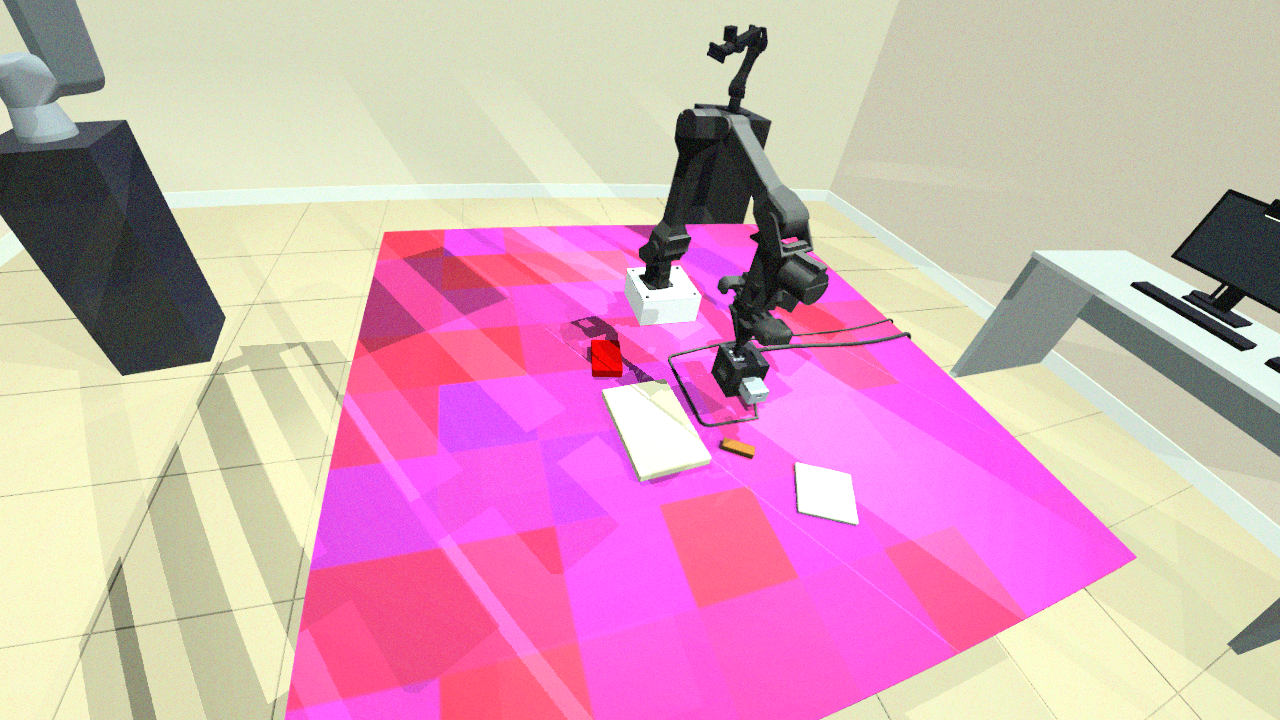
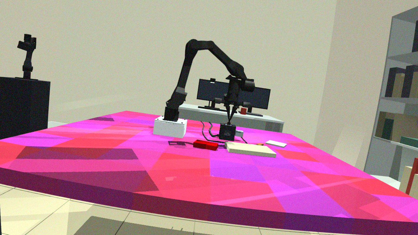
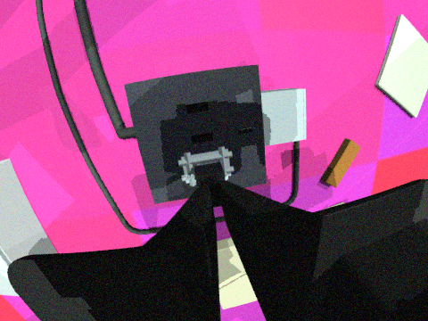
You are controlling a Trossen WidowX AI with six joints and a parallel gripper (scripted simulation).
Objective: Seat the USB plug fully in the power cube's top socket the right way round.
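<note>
The USB plug is 2 cm below my gripper tip. The rest, counted from my gripper tip: brown block (15 cm ahead, 10 cm below, 7 cm to the right); then cream book (20 cm to the right, 10 cm below, 6 cm ahead); then USB socket (4 cm below).
</note>
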